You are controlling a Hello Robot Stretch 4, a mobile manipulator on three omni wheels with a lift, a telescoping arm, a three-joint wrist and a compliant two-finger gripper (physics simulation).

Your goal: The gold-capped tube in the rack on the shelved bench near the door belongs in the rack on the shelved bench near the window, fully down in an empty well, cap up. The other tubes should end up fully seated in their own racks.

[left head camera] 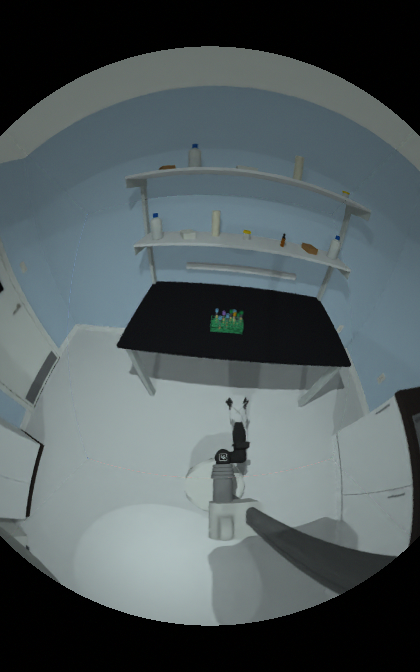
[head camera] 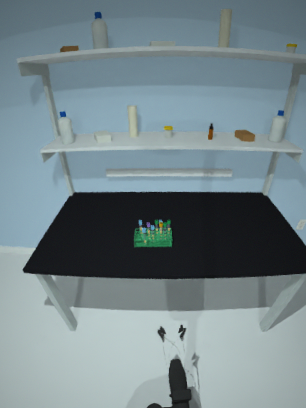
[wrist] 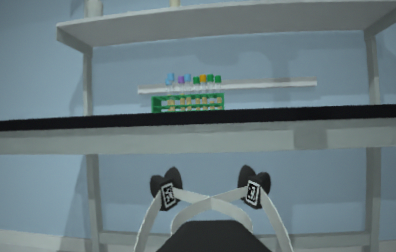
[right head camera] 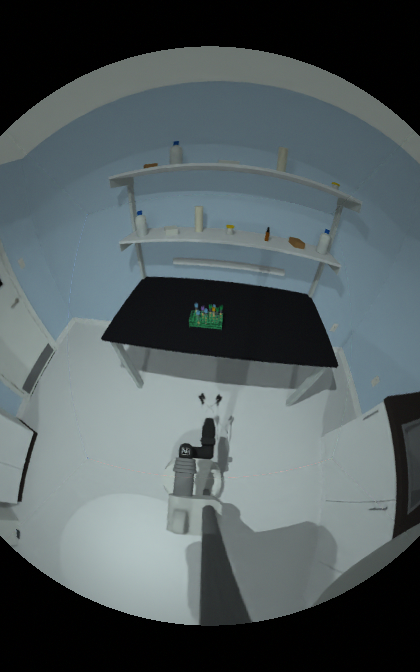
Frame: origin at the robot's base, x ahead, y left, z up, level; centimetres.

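Seen in the pictures: gripper, fingertip midpoint: [left head camera: 236, 397] [head camera: 171, 325] [wrist: 209, 180] [right head camera: 210, 393].
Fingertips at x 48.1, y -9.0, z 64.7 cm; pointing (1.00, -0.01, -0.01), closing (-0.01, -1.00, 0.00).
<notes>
A point is followed by its place in that frame.
A green rack [head camera: 153, 242] @(x 88.8, y -4.3, z 74.9 cm) [left head camera: 226, 328] @(x 88.9, y -4.5, z 74.8 cm) [right head camera: 206, 324] @(x 86.5, y -4.9, z 76.5 cm) [wrist: 188, 96] @(x 88.6, y -4.3, z 78.9 cm) stands on the black-topped shelved bench [head camera: 225, 250] @(x 80.6, y -41.8, z 73.5 cm) [left head camera: 290, 335] @(x 85.9, y -47.2, z 73.5 cm) [right head camera: 275, 330] @(x 87.7, y -49.2, z 73.5 cm) [wrist: 280, 115] @(x 66.6, y -22.7, z 72.0 cm), left of its middle. It holds several upright tubes with blue, purple and green caps. One tube with a gold-orange cap [head camera: 161, 225] @(x 91.2, y -8.7, z 84.4 cm) [left head camera: 235, 314] @(x 91.0, y -9.1, z 84.5 cm) [right head camera: 214, 309] @(x 91.2, y -9.2, z 84.5 cm) [wrist: 203, 78] @(x 91.1, y -8.6, z 84.3 cm) stands among the green caps in the rack's right half. My gripper [head camera: 172, 331] @(x 48.1, y -9.0, z 64.7 cm) [left head camera: 237, 402] @(x 48.1, y -9.0, z 64.7 cm) [right head camera: 210, 399] @(x 48.1, y -9.0, z 64.7 cm) [wrist: 209, 180] @(x 48.1, y -9.0, z 64.7 cm) is open and empty, in front of the bench's front edge and, in the wrist view, below the bench top. The rack near the window does not show.
Two shelves [head camera: 175, 142] @(x 118.9, y -18.9, z 119.2 cm) [head camera: 175, 53] @(x 125.7, y -18.8, z 163.0 cm) with bottles and boxes hang above the bench. Bench legs [head camera: 59, 302] @(x 77.5, y 55.7, z 36.7 cm) [head camera: 285, 300] @(x 64.6, y -82.6, z 40.8 cm) stand at both sides. A white door [left head camera: 20, 325] @(x 92.7, y 201.6, z 71.3 cm) is at the left. Cabinets [left head camera: 375, 455] @(x -3.4, y -106.1, z 54.2 cm) [right head camera: 360, 465] @(x -4.8, y -105.9, z 53.9 cm) with a dark top stand at the right, and another cabinet [left head camera: 15, 470] @(x -38.4, y 168.0, z 29.4 cm) at the left.
</notes>
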